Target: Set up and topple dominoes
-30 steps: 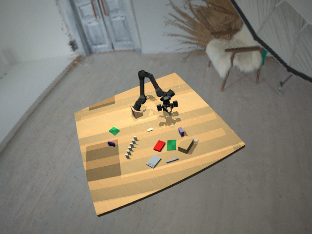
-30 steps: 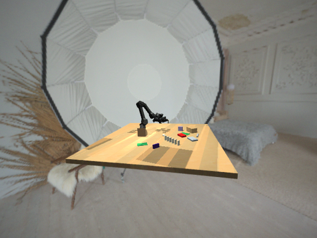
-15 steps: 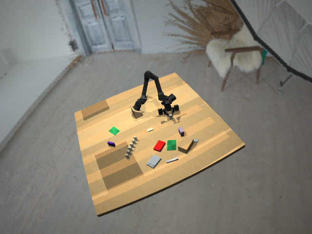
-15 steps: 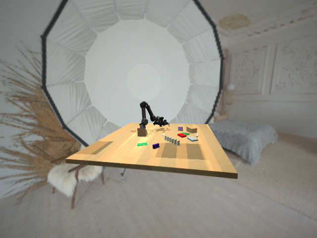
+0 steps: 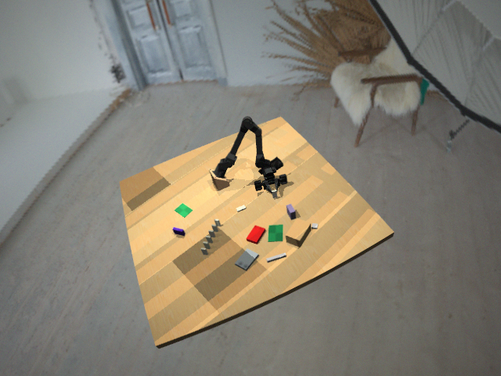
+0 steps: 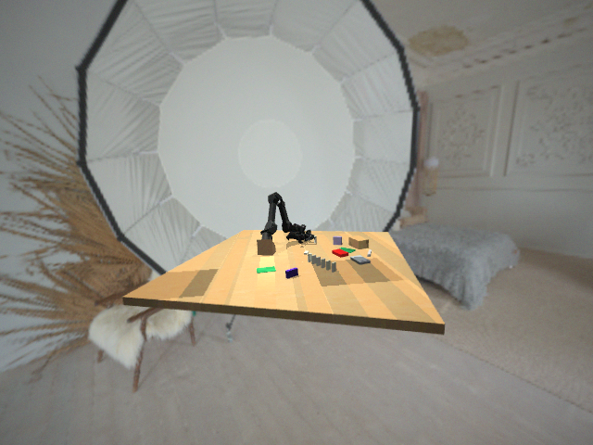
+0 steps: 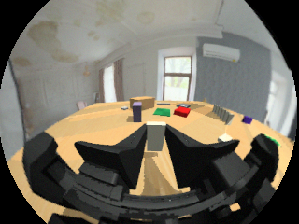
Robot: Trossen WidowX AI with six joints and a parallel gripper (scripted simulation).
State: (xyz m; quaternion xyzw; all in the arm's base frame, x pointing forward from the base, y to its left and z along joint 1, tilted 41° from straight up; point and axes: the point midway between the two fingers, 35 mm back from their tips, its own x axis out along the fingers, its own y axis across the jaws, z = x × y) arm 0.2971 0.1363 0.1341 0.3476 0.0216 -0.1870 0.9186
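Right now the lilac block is 150 mm ahead of my gripper tip and 30 mm below it. From my gripper tip the other things lie so: red tile 150 mm ahead, 220 mm to the right, 50 mm below; then grey piece 300 mm ahead, 40 mm to the left, 50 mm below; then brown box 290 mm ahead, 60 mm to the right, 30 mm below.
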